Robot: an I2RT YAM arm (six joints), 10 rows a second.
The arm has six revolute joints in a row. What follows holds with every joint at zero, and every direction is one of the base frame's. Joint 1 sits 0.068 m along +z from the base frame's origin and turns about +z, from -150 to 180 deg. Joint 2 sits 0.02 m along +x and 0.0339 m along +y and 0.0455 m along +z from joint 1 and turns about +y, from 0 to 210 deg. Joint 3 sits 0.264 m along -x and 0.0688 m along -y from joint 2 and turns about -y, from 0 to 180 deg. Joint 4 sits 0.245 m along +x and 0.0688 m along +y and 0.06 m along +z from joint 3 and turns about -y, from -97 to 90 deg. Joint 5 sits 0.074 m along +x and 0.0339 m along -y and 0.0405 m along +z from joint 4 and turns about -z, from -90 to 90 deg. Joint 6 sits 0.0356 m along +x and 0.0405 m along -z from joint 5 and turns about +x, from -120 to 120 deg. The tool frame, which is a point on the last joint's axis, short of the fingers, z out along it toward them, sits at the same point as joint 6; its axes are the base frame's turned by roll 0, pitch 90 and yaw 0 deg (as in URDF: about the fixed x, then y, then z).
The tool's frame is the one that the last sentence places.
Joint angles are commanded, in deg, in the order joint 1, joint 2, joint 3, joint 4, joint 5, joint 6. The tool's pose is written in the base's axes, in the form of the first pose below.
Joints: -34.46, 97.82, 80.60, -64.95, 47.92, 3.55
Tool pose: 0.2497 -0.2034 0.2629 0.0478 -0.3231 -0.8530 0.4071
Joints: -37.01, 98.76, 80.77, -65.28, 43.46, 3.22
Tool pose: 0.2436 -0.2143 0.2567 0.0552 -0.3393 -0.8633 0.3695
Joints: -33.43, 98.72, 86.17, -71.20, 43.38, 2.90
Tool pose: 0.2562 -0.1984 0.2805 0.0483 -0.3084 -0.8753 0.3694
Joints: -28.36, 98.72, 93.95, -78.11, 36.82, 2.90
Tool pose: 0.2731 -0.1717 0.3122 0.0120 -0.2740 -0.9067 0.3204
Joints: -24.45, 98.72, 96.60, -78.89, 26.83, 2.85
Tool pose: 0.2879 -0.1486 0.3209 0.0315 0.2465 0.9380 -0.2415
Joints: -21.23, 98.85, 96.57, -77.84, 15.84, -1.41
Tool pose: 0.3007 -0.1272 0.3179 0.0567 0.1815 0.9700 -0.1513
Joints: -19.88, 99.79, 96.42, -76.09, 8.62, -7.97
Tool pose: 0.3113 -0.1182 0.3118 0.0709 0.1099 0.9869 -0.0947
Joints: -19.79, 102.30, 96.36, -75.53, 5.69, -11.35
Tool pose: 0.3209 -0.1192 0.2975 0.0583 0.0770 0.9930 -0.0676
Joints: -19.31, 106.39, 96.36, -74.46, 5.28, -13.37
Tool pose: 0.3356 -0.1210 0.2742 0.0331 0.0539 0.9963 -0.0577
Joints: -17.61, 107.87, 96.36, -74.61, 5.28, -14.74
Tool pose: 0.3426 -0.1122 0.2655 0.0197 0.0266 0.9980 -0.0536
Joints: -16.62, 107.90, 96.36, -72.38, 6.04, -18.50
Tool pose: 0.3485 -0.1079 0.2657 0.0346 -0.0136 0.9971 -0.0661
